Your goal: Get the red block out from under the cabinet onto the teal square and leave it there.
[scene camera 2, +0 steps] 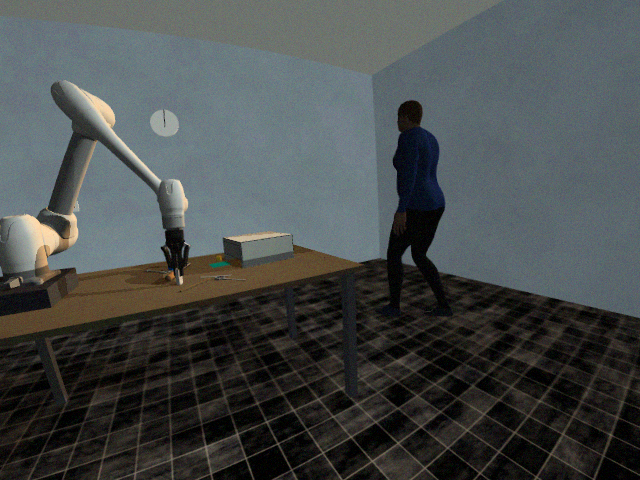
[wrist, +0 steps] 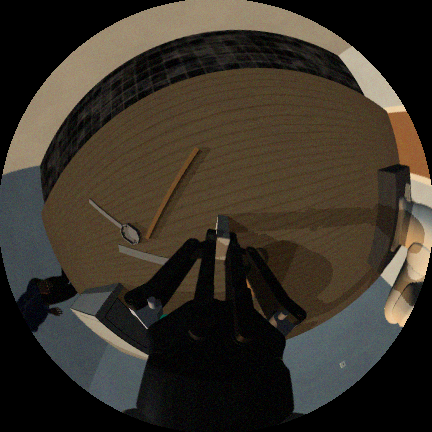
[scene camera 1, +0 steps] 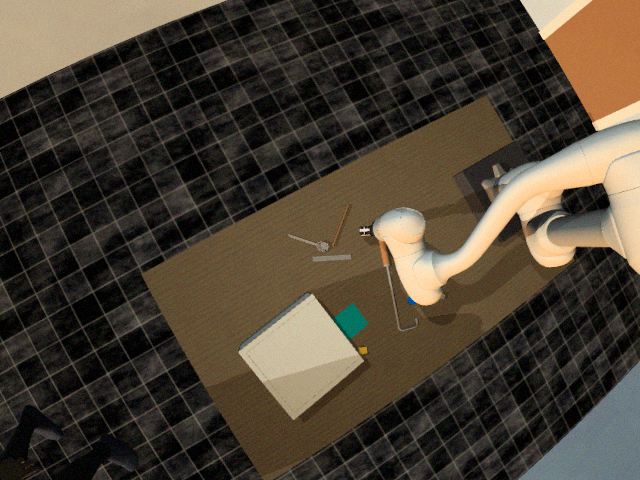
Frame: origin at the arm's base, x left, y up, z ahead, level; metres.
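Where they show: gripper, fingertip midpoint: (scene camera 2: 180, 284) (wrist: 220, 223); arm's base, link origin: (scene camera 2: 28, 280) (wrist: 401, 219).
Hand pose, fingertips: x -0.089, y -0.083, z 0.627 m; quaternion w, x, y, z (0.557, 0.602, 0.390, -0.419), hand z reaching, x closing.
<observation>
Each offset is from my fingertips to the centre of the thing. "spot": to the spot under its first point.
My gripper (scene camera 1: 364, 230) (scene camera 2: 178, 279) (wrist: 220, 223) is shut with nothing between its fingers, pointing down low over the table. The hook tool {dy +0.011, dx +0.240, dz -0.052 m} (scene camera 1: 391, 294) lies beside it; its orange handle {spot: dy +0.028, dx +0.112, dz -0.035 m} (scene camera 1: 384, 254) (scene camera 2: 169, 276) is partly hidden by the arm in scene camera 1 and mostly hidden behind the fingers in the wrist view. Its bent end points away from the gripper. The white-topped cabinet {dy +0.067, dx +0.305, dz +0.406 m} (scene camera 1: 305, 351) (scene camera 2: 266, 250) stands on the table. The teal square {spot: dy +0.000, dx +0.299, dz +0.178 m} (scene camera 1: 352, 321) (scene camera 2: 219, 264) lies against its side. The red block does not show in any view.
A yellow block {dy +0.011, dx +0.413, dz +0.186 m} (scene camera 1: 363, 350) (scene camera 2: 219, 257) sits by the cabinet's corner. A blue object {dy +0.011, dx +0.327, dz -0.074 m} (scene camera 1: 411, 301) is partly under the arm. A spoon-like tool {dy +0.003, dx -0.047, dz +0.215 m} (scene camera 1: 323, 246) (wrist: 130, 233), an orange-brown stick {dy +0.003, dx -0.058, dz +0.074 m} (scene camera 1: 341, 225) (wrist: 172, 192) and a grey bar {dy +0.000, dx +0.045, dz +0.155 m} (scene camera 1: 331, 257) (wrist: 142, 254) lie near the gripper. A person (scene camera 2: 418, 170) stands beyond the table.
</observation>
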